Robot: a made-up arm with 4 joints.
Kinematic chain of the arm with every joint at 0, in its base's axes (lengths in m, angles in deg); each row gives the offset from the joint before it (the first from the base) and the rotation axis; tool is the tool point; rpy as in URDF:
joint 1: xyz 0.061 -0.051 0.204 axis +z
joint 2: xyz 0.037 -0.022 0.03 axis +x
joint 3: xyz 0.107 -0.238 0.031 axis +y
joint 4: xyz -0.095 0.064 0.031 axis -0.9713 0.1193 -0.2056
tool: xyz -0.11 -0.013 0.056 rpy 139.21 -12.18 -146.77
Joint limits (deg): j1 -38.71..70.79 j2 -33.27..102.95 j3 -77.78..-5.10 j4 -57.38..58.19
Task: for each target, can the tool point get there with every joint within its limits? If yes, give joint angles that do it. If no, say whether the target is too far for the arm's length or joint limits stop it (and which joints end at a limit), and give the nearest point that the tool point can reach.
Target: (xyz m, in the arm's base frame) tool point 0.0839 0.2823 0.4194
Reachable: no: joint limits stop it (at a limit: joint 2, joint 3, joint 4) | nearest point 0.0709 0.0930 0.1585 | short by 0.323 m
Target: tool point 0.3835 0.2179 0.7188
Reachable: no: too far | nearest point 0.2069 -0.1691 0.4165 | short by 0.522 m
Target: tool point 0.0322 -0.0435 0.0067
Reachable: yes | joints -25.43 66.54 -59.58 -11.61
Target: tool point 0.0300 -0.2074 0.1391
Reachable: yes | joints 16.79 38.76 -32.22 25.12
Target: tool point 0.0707 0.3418 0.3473
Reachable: no: joint limits stop it (at a limit: joint 2, joint 3, joint 4) | nearest point 0.0646 0.0933 0.1585 | short by 0.312 m
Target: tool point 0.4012 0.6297 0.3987
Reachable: no: too far | nearest point 0.1255 0.0781 0.1585 | short by 0.662 m
